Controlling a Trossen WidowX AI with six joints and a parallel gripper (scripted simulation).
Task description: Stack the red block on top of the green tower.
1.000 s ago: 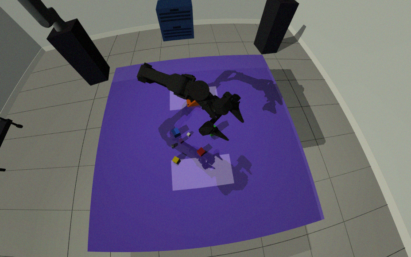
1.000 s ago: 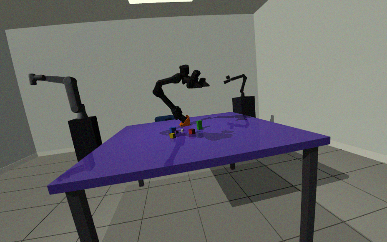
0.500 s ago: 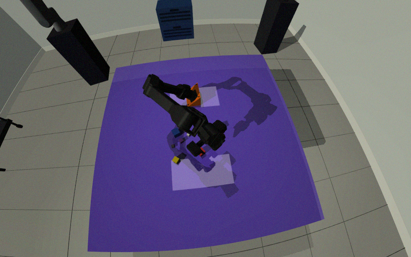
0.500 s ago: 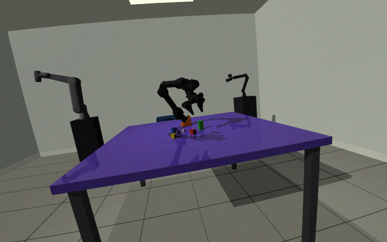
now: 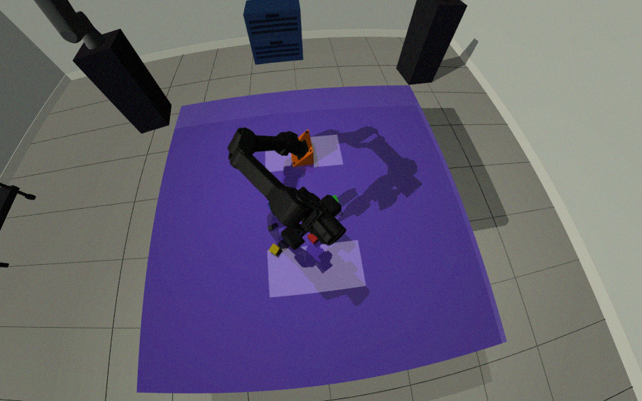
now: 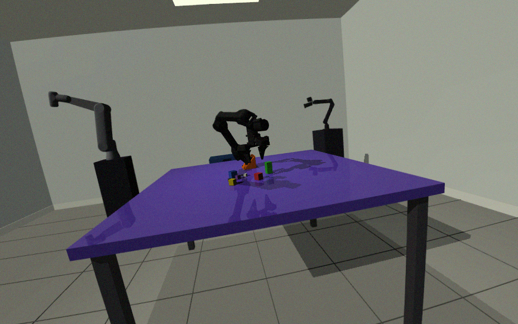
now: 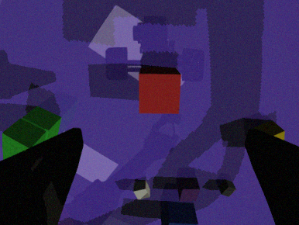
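My gripper tip is 8 cm above the red block. Round my gripper tip: yellow block: 14 cm to the right, 9 cm below, 1 cm ahead; blue block: 15 cm behind, 11 cm to the right, 8 cm below.
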